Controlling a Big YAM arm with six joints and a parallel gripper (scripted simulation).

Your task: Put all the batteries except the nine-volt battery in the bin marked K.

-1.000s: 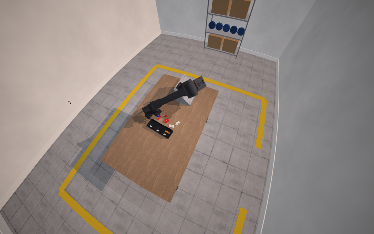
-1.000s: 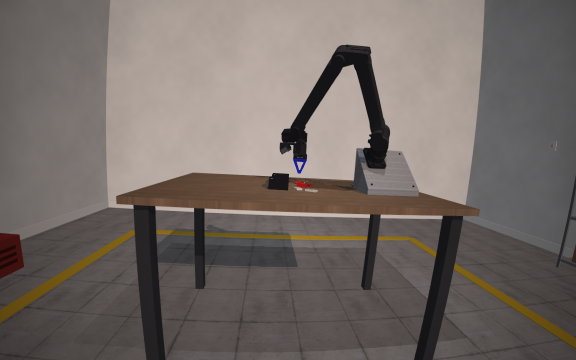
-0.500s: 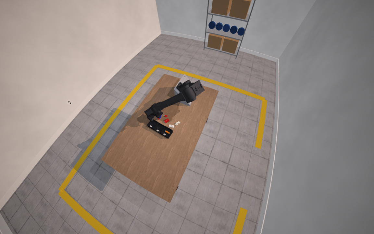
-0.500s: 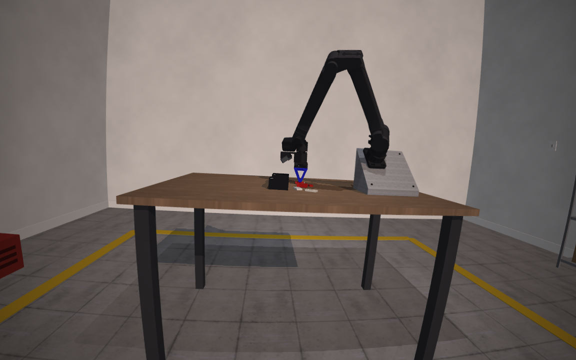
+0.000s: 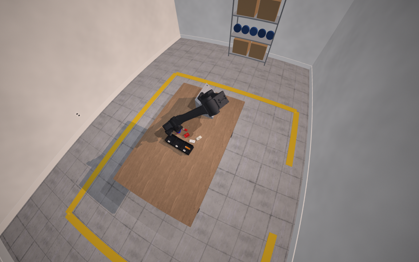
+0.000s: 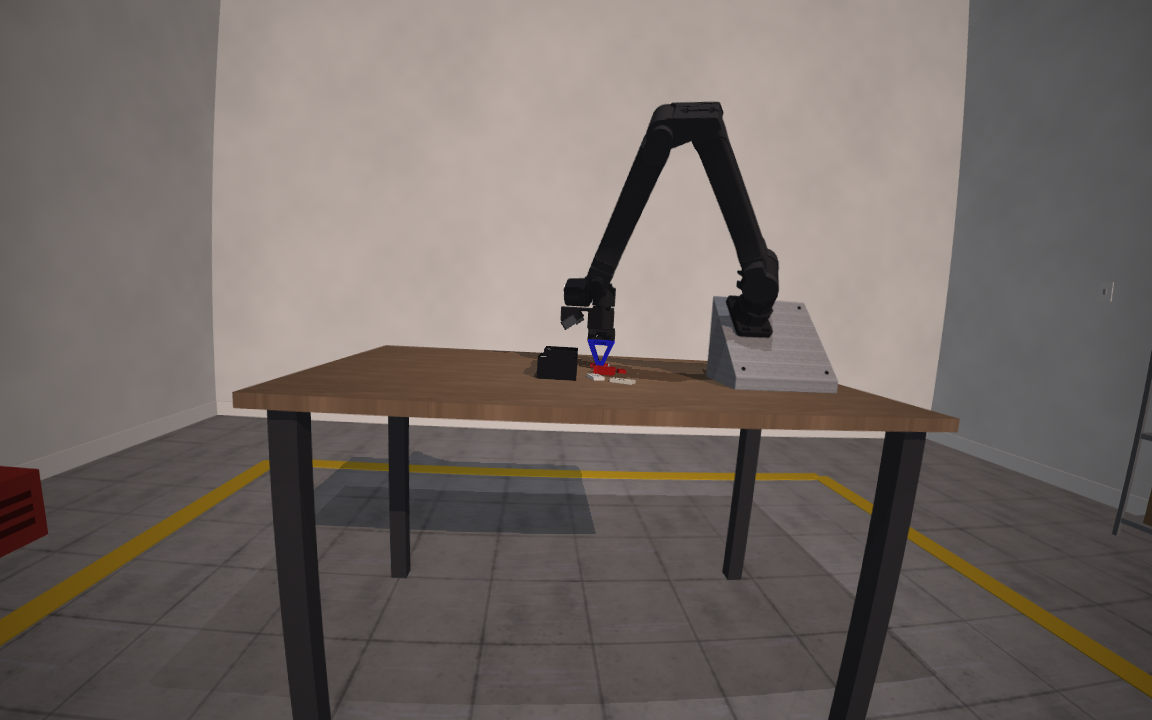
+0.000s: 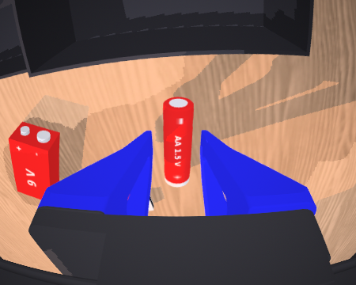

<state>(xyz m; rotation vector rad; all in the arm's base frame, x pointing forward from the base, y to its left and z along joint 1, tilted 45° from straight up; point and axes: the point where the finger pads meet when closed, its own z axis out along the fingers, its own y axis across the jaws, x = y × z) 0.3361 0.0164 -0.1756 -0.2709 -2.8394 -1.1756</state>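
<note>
Now: hand 5 cm past the red USB stick, 4 cm to the right of it and 1 cm above it. From my hand the other things lie so: black bin: 11 cm ahead, 7 cm to the left, 1 cm above; red nine-volt battery: 8 cm to the left, 1 cm ahead; red cylindrical battery: right at my hand.
</note>
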